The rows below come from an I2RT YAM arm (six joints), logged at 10 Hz.
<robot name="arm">
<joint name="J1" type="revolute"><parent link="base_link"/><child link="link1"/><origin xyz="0 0 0.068"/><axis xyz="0 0 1"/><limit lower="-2.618" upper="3.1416"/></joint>
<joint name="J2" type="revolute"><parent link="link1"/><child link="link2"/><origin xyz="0.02 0.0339 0.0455"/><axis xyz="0 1 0"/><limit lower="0" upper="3.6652"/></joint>
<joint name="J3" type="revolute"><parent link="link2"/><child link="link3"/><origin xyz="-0.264 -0.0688 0"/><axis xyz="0 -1 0"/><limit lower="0" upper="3.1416"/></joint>
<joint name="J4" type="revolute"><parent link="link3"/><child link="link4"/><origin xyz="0.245 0.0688 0.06"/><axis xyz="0 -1 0"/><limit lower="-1.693" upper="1.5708"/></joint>
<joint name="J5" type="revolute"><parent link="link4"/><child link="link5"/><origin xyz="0.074 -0.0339 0.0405"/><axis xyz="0 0 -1"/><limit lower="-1.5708" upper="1.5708"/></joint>
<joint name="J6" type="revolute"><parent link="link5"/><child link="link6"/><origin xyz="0.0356 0 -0.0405"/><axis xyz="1 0 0"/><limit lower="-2.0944" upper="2.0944"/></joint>
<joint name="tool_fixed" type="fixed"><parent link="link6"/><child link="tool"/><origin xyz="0 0 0" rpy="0 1.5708 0"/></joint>
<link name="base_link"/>
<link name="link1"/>
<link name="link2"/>
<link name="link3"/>
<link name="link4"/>
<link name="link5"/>
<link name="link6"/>
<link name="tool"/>
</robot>
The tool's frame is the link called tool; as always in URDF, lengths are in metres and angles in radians.
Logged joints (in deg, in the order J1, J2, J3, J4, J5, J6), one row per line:
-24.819, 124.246, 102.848, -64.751, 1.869, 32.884
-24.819, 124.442, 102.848, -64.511, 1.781, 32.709
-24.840, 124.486, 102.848, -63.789, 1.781, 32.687
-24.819, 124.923, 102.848, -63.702, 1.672, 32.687
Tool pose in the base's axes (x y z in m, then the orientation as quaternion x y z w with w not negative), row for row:
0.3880, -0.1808, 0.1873, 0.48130, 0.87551, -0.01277, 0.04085
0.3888, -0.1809, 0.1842, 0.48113, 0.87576, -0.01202, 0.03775
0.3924, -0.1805, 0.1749, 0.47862, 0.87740, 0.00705, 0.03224
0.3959, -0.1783, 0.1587, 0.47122, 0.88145, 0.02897, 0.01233
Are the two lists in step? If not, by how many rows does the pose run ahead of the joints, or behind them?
The pose runs 2 rows ahead of the joints: the pose in row i belongs to the joints in row i + 2.
